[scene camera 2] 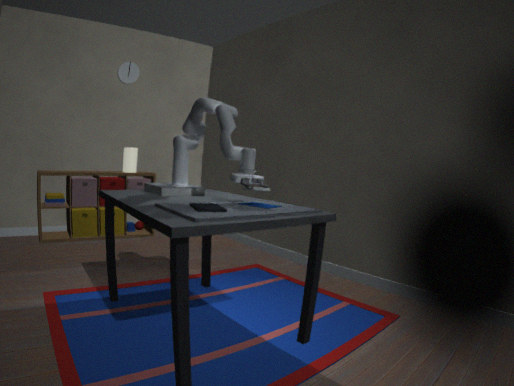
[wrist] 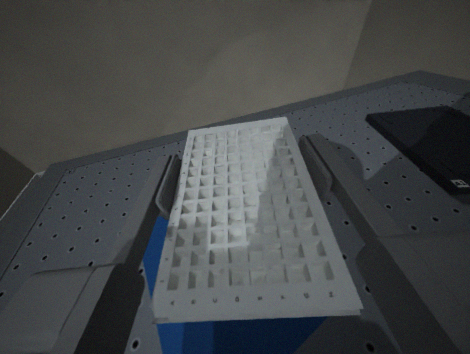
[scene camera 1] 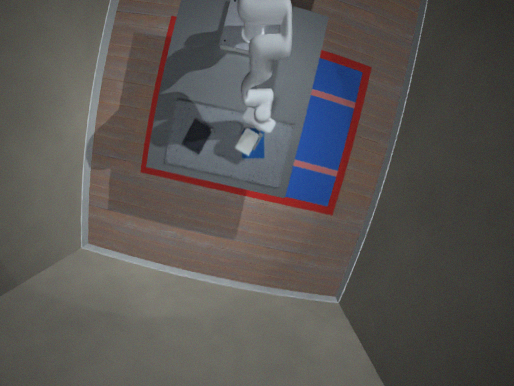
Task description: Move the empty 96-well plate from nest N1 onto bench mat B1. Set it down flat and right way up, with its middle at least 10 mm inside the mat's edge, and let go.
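Seen in the pictures: hand at its tool point: [wrist: 240, 175] [scene camera 1: 247, 142]; arm's base at its link origin: [scene camera 2: 179, 185] [scene camera 1: 252, 33].
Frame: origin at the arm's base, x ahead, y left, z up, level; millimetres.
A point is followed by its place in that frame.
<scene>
The white 96-well plate [scene camera 1: 247, 142] {x 594, y 146, z 38 mm} [scene camera 2: 260, 188] {x 646, y 123, z 50 mm} [wrist: 240, 200] {x 576, y 149, z 47 mm} is held level, wells up, clear above the bench. My gripper [scene camera 1: 252, 136] {x 593, y 144, z 50 mm} [scene camera 2: 255, 183] [wrist: 244, 176] {x 593, y 144, z 50 mm} is shut on it, one finger at each long side. The blue bench mat B1 [scene camera 1: 258, 151] {x 622, y 219, z -36 mm} [scene camera 2: 260, 205] {x 605, y 163, z -36 mm} [wrist: 172, 340] {x 537, y 217, z -36 mm} lies flat below. In scene camera 1 the plate overlaps the mat's left part and is turned relative to it; part of the mat is hidden. The black nest N1 [scene camera 1: 197, 135] {x 631, y -142, z -26 mm} [scene camera 2: 207, 207] {x 674, y -165, z -26 mm} [wrist: 420, 145] {x 638, y -99, z -26 mm} stands empty to one side, with a small white label in the wrist view.
The nest and mat are on a grey perforated board [scene camera 1: 225, 167] {x 765, y 61, z -38 mm} [wrist: 80, 220] {x 674, y 329, z -38 mm} on the dark grey table [scene camera 1: 200, 80] {x 320, y -219, z -51 mm} [scene camera 2: 250, 227] {x 878, y -91, z -72 mm}. The arm's base [scene camera 1: 235, 40] {x 65, y -81, z 0 mm} [scene camera 2: 167, 189] {x 109, y -123, z -12 mm} stands at the table's other end. The table's edge runs beyond the board.
</scene>
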